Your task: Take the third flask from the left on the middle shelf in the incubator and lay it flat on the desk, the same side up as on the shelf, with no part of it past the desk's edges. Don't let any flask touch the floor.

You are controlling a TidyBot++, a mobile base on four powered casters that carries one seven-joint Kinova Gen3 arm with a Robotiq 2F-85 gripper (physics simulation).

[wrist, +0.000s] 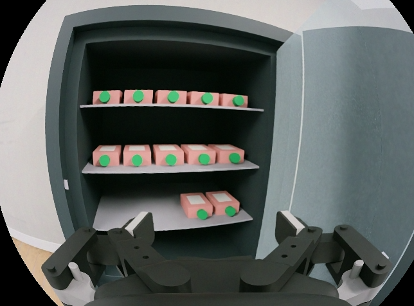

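The incubator (59, 125) stands open in front of my gripper. On its middle shelf (172, 170) several pink flasks with green caps stand in a row, caps facing me, pale labels up. The third flask from the left (168, 151) is near the middle of the row, with a flask close on each side. My gripper (214, 226) is open and empty, outside the incubator, and its fingertips show lower in the view than the middle shelf. The desk does not show in this view.
The top shelf (172, 108) holds another row of flasks. The bottom shelf (135, 205) holds two flasks (196, 204) (222, 202) at its right. The opened door (345, 130) and a clear inner panel (286, 125) stand at the right. A wall (25, 150) is at the left.
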